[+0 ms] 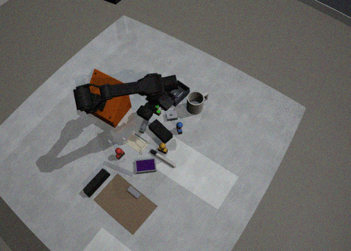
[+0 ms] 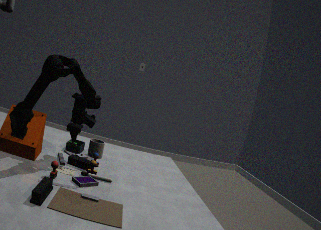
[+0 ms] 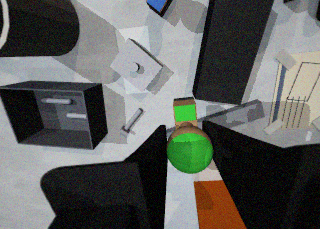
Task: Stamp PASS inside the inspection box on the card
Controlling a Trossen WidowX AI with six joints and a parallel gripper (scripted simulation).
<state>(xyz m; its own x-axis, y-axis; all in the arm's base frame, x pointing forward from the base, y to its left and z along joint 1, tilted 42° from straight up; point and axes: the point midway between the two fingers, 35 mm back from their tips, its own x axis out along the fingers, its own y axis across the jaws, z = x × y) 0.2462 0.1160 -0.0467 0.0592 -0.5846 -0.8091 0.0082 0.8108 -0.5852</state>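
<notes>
Right now the purple ink pad is 90 mm ahead of my gripper tip, 230 mm to the right of it and 90 mm below it. The rest, counted from my gripper tip: black block (50 mm ahead, 50 mm to the right, 80 mm below); then green-knobbed stamp (10 mm below); then grey plate (50 mm ahead, 50 mm to the left, 80 mm below).
</notes>
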